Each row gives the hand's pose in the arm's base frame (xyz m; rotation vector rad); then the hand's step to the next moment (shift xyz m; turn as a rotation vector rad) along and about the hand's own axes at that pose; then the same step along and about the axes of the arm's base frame.
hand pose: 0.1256 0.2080 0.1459 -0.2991 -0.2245 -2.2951
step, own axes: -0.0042 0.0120 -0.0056 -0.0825 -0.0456 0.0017
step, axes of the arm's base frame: 0.0108 -0.0065 -0.0057 0.0207 0.0885 -0.0249
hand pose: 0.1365 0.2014 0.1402 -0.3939 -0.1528 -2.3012
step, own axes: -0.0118 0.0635 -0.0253 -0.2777 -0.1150 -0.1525
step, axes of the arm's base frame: 0.0478 -0.0414 -0.0285 0.0607 0.2352 -0.2337
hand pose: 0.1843 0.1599 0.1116 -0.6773 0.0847 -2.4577
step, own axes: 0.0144 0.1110 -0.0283 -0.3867 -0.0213 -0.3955
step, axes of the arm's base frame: 0.0339 -0.1024 -0.0410 0.0676 0.1961 -0.5132
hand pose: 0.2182 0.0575 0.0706 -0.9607 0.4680 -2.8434
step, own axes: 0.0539 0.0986 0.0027 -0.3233 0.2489 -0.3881
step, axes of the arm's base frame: -0.0412 -0.1046 0.0014 0.0217 -0.0740 -0.5578
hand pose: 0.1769 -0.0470 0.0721 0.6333 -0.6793 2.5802
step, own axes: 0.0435 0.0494 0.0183 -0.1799 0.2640 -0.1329
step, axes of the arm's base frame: -0.0532 -0.0384 0.0189 -0.0210 -0.1867 -0.2906
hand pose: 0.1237 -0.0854 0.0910 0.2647 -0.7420 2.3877
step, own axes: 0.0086 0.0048 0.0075 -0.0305 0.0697 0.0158
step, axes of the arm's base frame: -0.0097 -0.0031 0.0071 -0.0186 -0.0697 -0.0288
